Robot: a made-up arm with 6 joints.
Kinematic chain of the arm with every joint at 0, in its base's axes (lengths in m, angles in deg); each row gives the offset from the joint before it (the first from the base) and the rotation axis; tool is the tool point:
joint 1: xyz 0 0 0.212 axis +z
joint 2: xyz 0 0.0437 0 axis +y
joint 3: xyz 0 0 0.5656 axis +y
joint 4: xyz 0 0 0.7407 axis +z
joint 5: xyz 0 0 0 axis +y
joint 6: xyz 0 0 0.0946 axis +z
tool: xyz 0 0 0
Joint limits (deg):
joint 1: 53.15..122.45
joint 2: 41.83..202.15
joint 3: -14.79..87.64
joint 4: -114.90..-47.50
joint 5: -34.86..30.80
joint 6: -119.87..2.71
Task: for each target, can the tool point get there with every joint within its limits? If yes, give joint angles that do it. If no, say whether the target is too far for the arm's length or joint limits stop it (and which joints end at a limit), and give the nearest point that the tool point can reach.
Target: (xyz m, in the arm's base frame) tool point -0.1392 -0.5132 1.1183
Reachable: no: joint limits stop it (at a limit: joint 1, joint 2, joint 3, joint 4, joint 5) | nearest point -0.4551 0.5600 1.3789 | short by 1.149 m
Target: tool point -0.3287 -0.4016 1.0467
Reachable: no: joint limits stop it (at a limit: joint 1, joint 2, joint 3, joint 4, joint 5) | nearest point -0.4551 0.5600 1.3789 | short by 1.025 m
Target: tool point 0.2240 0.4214 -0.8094
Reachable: yes | joints 60.83 110.09 73.99 -98.33 21.25 -45.79
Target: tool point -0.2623 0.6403 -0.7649
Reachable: yes | joints 110.32 106.12 63.86 -99.13 12.41 -80.20
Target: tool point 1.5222 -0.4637 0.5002
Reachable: no: too far | nearest point 0.5273 -0.8268 -0.0168 | short by 1.179 m
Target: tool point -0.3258 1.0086 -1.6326
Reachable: no: too far | nearest point -0.2146 0.6645 -1.0033 | short by 0.726 m
